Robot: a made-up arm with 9 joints. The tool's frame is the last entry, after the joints.
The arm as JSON. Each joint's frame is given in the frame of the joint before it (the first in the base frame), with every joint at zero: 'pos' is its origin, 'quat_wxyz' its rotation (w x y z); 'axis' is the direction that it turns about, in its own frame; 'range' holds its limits. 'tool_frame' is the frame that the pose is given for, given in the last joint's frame.
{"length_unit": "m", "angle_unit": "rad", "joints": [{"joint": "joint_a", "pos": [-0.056, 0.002, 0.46], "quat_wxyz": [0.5, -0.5, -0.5, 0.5], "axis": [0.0, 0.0, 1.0], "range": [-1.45, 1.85]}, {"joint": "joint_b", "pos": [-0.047, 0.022, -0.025], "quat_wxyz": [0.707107, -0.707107, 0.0, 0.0], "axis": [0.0, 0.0, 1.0], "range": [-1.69, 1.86]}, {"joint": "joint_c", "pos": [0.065, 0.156, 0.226], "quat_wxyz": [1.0, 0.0, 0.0, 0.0], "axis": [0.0, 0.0, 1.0], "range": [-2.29, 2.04]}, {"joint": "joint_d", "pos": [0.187, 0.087, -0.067], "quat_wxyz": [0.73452, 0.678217, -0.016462, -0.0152], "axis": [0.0, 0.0, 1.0], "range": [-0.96, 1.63]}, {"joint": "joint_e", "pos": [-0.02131, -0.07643, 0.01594], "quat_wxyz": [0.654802, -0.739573, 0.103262, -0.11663], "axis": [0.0, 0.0, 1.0], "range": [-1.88, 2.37]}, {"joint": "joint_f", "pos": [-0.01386, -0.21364, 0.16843], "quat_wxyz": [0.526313, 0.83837, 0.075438, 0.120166], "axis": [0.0, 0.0, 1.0], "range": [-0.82, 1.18]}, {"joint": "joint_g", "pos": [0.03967, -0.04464, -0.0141], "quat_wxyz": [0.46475, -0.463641, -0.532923, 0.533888], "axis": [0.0, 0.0, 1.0], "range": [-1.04, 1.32]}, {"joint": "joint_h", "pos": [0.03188, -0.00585, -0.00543], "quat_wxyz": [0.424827, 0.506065, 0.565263, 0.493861], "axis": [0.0, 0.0, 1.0], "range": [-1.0, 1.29]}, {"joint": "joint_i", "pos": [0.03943, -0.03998, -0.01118], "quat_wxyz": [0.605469, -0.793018, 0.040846, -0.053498], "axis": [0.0, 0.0, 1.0], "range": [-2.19, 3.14]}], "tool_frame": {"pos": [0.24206, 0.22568, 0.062], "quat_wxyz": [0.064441, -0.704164, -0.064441, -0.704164]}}
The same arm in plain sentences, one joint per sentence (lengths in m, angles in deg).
The arm has nine revolute joints in a row. What follows holds with every joint at zero, and every direction is one of the base frame's. Joint 1 lies 0.056 m along -x and 0.002 m along +y and 0.46 m along +z from the base frame's origin and rotates about -x, from -83.08 to 106 deg. Joint 2 lies 0.025 m along +x and 0.047 m along -y and 0.022 m along -z from joint 1 and rotates about -z, from -96.83 to 106.57 deg. Joint 3 lies 0.156 m along +x and 0.065 m along +y and 0.226 m along -z from joint 2 and rotates about -z, from -131.21 to 116.88 deg. Joint 4 lies 0.087 m along +x and 0.187 m along +y and 0.067 m along +z from joint 3 and rotates about the direction (-0.995827, -0.044801, -0.079502), from -55 to 93.39 deg. Joint 5 lies 0.021 m along -x and 0.022 m along -y and 0.075 m along +z from joint 4 and rotates about the direction (0.1762, 0.3126, -0.9334), from -107.72 to 135.79 deg. Joint 6 lies 0.178 m along -x and 0.03 m along +y and 0.204 m along -z from joint 5 and rotates about the direction (-0.948768, 0.097697, 0.30049), from -46.98 to 67.61 deg. Joint 7 lies 0.032 m along +x and 0.025 m along +y and 0.046 m along +z from joint 6 and rotates about the direction (-0.132895, -0.986861, -0.091896), from -59.59 to 75.63 deg. Joint 8 lies 0.014 m along -x and 0.01 m along +y and 0.028 m along -z from joint 7 and rotates about the direction (-0.140295, 0.26109, -0.955065), from -57.3 to 73.91 deg. Joint 9 lies 0.047 m along +x and 0.03 m along +y and 0.013 m along +z from joint 8 and rotates about -y, from -125.48 to 179.91 deg. The tool frame, which is the frame that the pose is given for, lies 0.279 m along +x and 0.062 m along -y and 0.178 m along +z from joint 9; its axes are the base frame's turned by roll -90, pitch 0 and yaw -90 deg (as in URDF: about the fixed x, then y, then z).
